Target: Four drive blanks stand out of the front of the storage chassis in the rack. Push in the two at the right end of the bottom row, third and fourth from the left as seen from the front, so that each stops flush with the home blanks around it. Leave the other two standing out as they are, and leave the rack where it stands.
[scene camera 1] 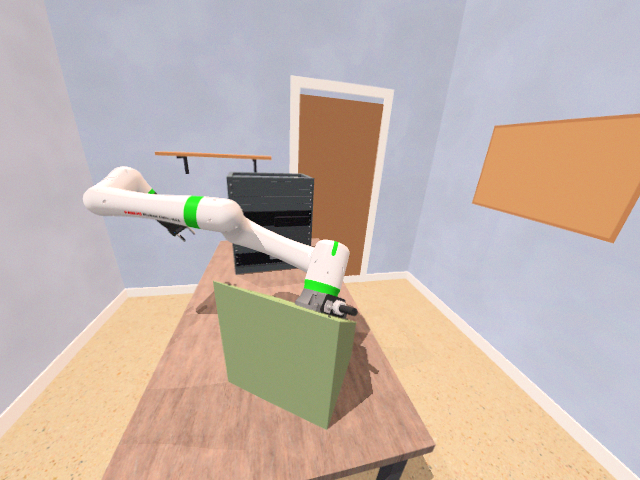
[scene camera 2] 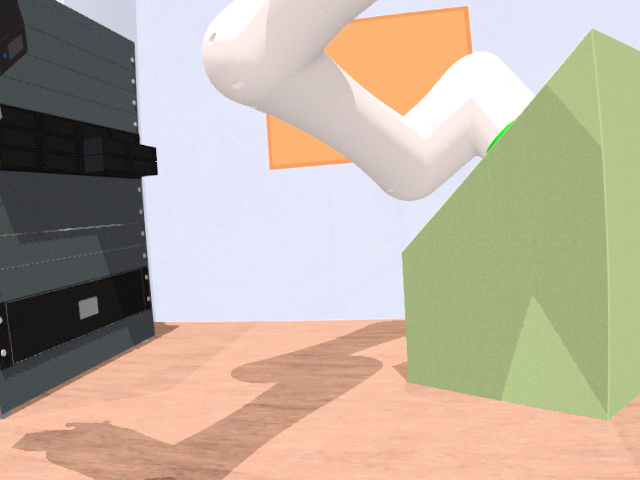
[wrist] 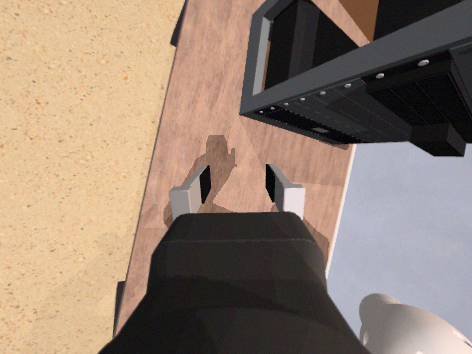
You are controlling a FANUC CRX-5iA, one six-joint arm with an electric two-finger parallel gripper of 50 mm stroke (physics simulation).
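Frame: origin at the arm's base, x back, y down, z right, level; metres.
Where they show: gripper, between the fingertips: point(scene camera 1: 189, 237) point(wrist: 237, 176); arm's base, origin of its link: point(scene camera 1: 315, 310).
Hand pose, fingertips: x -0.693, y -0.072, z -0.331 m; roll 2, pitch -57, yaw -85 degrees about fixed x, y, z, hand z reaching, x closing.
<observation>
Each offset is from my fingertips to the top centre of the thing. "spot": to the spot under its first point. Level surfaces: height alone.
The grey rack point(scene camera 1: 268, 192) point(scene camera 2: 72, 204) point(wrist: 350, 65) stands upright on the table. Its black storage chassis point(scene camera 1: 253, 219) point(scene camera 2: 41, 139) point(wrist: 415, 95) crosses the front above mid-height. In the scene camera 2 view, one drive blank {dz +0.520, dx -0.053, dy -0.050 m} point(scene camera 2: 94, 153) stands out of the chassis front and another {spot: dz +0.624, dx +0.035, dy -0.021 m} point(scene camera 2: 148, 160) juts at its right end. A protruding block {spot: dz +0.455, dx -0.011, dy -0.041 m} point(wrist: 440, 139) shows in the wrist view. The dark faces blend, so I cannot tell every blank's row and column. My gripper point(scene camera 1: 187, 235) point(wrist: 237, 176) is open and empty, in front of the rack and apart from it. Its fingers are outside the scene camera 2 view.
A green block-shaped obstacle point(scene camera 1: 284, 351) point(scene camera 2: 506, 268) stands on the wooden table {dy +0.340 m} point(scene camera 1: 175, 413) point(scene camera 2: 320, 428) point(wrist: 200, 75), beside the arm's base. A wall shelf point(scene camera 1: 211, 155) hangs behind the rack. The white arm point(scene camera 1: 155, 206) point(scene camera 2: 310, 103) reaches above the table.
</observation>
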